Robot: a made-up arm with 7 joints. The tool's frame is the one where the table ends. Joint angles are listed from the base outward.
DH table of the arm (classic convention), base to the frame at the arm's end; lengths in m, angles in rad. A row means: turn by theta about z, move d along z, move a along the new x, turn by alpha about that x. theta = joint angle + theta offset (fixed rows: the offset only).
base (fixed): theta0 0; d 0; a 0; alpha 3.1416
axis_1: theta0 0; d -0.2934; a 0; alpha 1.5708
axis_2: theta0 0; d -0.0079; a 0; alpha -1.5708
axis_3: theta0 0; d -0.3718; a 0; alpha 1.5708
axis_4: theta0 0; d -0.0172; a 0; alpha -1.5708
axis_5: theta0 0; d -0.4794; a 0; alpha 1.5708
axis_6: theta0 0; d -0.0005; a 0; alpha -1.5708
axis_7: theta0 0; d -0.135; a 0; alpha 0
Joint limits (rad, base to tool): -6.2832..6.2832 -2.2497..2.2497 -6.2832..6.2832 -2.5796..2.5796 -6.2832..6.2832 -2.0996..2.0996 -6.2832..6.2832
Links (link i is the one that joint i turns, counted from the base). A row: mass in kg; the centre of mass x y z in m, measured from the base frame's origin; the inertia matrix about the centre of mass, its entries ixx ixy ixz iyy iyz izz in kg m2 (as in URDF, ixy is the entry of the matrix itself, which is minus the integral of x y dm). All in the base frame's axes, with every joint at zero. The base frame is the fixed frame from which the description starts. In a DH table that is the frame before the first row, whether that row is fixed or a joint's. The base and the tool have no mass.
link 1: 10.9; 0.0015 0.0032 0.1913; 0.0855 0 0 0.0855 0 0.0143
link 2: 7.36; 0.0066 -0.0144 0.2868; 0.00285 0 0 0.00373 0 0.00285
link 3: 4.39; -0.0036 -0.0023 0.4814; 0.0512 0 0 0.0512 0 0.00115
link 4: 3.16; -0.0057 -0.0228 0.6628; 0.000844 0 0 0.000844 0 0.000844
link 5: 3.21; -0.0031 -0.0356 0.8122; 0.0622 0 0 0.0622 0 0.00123
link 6: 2.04; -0.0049 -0.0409 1.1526; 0.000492 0 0 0.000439 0 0.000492
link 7: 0.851; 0.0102 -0.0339 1.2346; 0.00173 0 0 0.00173 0 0.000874
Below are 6 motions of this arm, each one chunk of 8 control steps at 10 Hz.
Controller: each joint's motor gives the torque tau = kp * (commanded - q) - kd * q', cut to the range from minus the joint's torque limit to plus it. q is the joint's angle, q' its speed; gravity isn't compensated. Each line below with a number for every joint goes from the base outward.
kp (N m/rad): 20 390 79 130 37 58 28
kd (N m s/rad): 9.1 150 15 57 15 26 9.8
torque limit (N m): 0.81 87 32 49 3.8 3.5 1.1
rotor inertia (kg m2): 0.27 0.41 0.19 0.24 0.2 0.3 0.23
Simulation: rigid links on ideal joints. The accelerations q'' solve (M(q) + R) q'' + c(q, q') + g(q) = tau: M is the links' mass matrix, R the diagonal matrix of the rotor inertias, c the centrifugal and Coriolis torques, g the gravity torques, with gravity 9.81 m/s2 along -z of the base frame. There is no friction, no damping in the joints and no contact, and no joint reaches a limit. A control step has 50 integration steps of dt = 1/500 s. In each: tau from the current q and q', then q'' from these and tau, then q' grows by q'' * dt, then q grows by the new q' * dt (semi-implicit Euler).
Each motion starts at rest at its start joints. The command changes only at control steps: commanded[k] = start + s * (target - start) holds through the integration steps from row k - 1 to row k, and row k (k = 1, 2, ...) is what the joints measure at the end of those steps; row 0 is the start. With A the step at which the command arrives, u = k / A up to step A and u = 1 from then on. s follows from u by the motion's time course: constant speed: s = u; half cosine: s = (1 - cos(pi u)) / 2; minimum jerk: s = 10 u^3 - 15 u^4 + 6 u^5; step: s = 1 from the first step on.
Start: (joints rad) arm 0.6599 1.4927 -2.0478 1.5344 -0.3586 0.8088 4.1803
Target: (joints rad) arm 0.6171 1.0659 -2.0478 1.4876 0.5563 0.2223 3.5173
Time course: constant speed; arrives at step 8
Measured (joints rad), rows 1 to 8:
1: 0.6623 1.5006 -1.9988 1.5361 -0.3343 0.7960 4.1648
2: 0.6640 1.4997 -1.9188 1.5348 -0.2877 0.7702 4.1312
3: 0.6626 1.4877 -1.8586 1.5328 -0.2254 0.7345 4.0842
4: 0.6594 1.4660 -1.8248 1.5308 -0.1519 0.6912 4.0275
5: 0.6556 1.4364 -1.8100 1.5288 -0.0699 0.6421 3.9637
6: 0.6516 1.4009 -1.8058 1.5269 0.0186 0.5883 3.8949
7: 0.6476 1.3608 -1.8064 1.5252 0.1121 0.5309 3.8223
8: 0.6436 1.3174 -1.8088 1.5237 0.2094 0.4706 3.7471

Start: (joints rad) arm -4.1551 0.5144 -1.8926 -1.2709 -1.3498 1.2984 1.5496
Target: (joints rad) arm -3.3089 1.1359 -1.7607 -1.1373 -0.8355 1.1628 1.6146
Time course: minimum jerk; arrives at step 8
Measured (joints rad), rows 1 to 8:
1: -4.1451 0.5301 -1.9162 -1.2904 -1.3486 1.2980 1.5500
2: -4.1296 0.5589 -1.9466 -1.3093 -1.3385 1.2946 1.5519
3: -4.1132 0.6060 -1.9583 -1.3186 -1.3115 1.2873 1.5560
4: -4.0927 0.6750 -1.9544 -1.3185 -1.2647 1.2752 1.5626
5: -4.0678 0.7618 -1.9437 -1.3108 -1.2017 1.2592 1.5714
6: -4.0400 0.8556 -1.9348 -1.2985 -1.1312 1.2413 1.5809
7: -4.0115 0.9430 -1.9329 -1.2852 -1.0644 1.2241 1.5897
8: -3.9838 1.0149 -1.9381 -1.2731 -1.0089 1.2095 1.5967

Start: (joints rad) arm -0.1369 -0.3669 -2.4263 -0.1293 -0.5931 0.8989 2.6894
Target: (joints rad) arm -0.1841 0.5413 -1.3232 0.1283 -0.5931 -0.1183 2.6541
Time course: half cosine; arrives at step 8
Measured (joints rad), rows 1 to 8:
1: -0.1384 -0.3690 -2.4096 -0.1234 -0.5942 0.8939 2.6894
2: -0.1392 -0.3535 -2.3516 -0.1081 -0.5960 0.8708 2.6886
3: -0.1402 -0.3087 -2.2439 -0.0869 -0.5977 0.8223 2.6867
4: -0.1430 -0.2325 -2.0932 -0.0617 -0.5989 0.7456 2.6836
5: -0.1479 -0.1298 -1.9166 -0.0347 -0.5992 0.6433 2.6795
6: -0.1537 -0.0105 -1.7376 -0.0077 -0.5986 0.5248 2.6748
7: -0.1590 0.1115 -1.5815 0.0183 -0.5972 0.4043 2.6700
8: -0.1630 0.2210 -1.4706 0.0423 -0.5956 0.2981 2.6657

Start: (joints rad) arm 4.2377 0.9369 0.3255 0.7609 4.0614 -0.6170 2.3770
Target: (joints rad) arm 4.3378 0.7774 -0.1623 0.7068 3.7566 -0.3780 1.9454
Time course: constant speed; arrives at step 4
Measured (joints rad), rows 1 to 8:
1: 4.2537 0.9513 0.2679 0.7778 4.0452 -0.6064 2.3577
2: 4.2798 0.9629 0.1732 0.8005 4.0141 -0.5861 2.3135
3: 4.3079 0.9633 0.0715 0.8167 3.9735 -0.5579 2.2518
4: 4.3356 0.9541 -0.0317 0.8264 3.9259 -0.5235 2.1777
5: 4.3466 0.9444 -0.0919 0.8312 3.8878 -0.4951 2.1159
6: 4.3457 0.9364 -0.1224 0.8343 3.8589 -0.4726 2.0704
7: 4.3401 0.9301 -0.1382 0.8367 3.8368 -0.4549 2.0370
8: 4.3333 0.9253 -0.1463 0.8387 3.8200 -0.4409 2.0126

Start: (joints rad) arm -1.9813 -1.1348 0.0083 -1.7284 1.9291 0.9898 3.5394
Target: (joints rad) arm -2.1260 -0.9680 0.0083 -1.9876 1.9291 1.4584 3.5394
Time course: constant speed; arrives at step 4
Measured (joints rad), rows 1 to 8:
1: -1.9841 -1.1473 0.0137 -1.7438 1.9290 1.0088 3.5389
2: -1.9902 -1.1507 0.0206 -1.7727 1.9296 1.0472 3.5381
3: -1.9991 -1.1431 0.0244 -1.8081 1.9301 1.1016 3.5376
4: -2.0117 -1.1270 0.0259 -1.8486 1.9303 1.1688 3.5371
5: -2.0289 -1.1135 0.0258 -1.8810 1.9305 1.2254 3.5369
6: -2.0480 -1.1027 0.0244 -1.9061 1.9306 1.2703 3.5366
7: -2.0667 -1.0942 0.0229 -1.9255 1.9306 1.3060 3.5365
8: -2.0834 -1.0874 0.0218 -1.9406 1.9305 1.3343 3.5363

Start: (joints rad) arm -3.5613 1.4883 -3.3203 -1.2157 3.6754 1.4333 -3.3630
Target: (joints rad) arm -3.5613 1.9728 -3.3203 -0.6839 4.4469 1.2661 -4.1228
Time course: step
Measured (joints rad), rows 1 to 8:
1: -3.5643 1.6099 -3.3200 -1.1104 3.7676 1.4044 -3.3871
2: -3.5698 1.7248 -3.3023 -1.0346 3.9175 1.3735 -3.4602
3: -3.5701 1.8127 -3.2917 -0.9747 4.0343 1.3491 -3.5819
4: -3.5674 1.8791 -3.2878 -0.9263 4.1249 1.3298 -3.7210
5: -3.5640 1.9290 -3.2872 -0.8872 4.1951 1.3144 -3.8270
6: -3.5611 1.9666 -3.2878 -0.8556 4.2496 1.3021 -3.9049
7: -3.5590 1.9948 -3.2889 -0.8303 4.2918 1.2924 -3.9622
8: -3.5578 2.0160 -3.2901 -0.8099 4.3246 1.2847 -4.0043

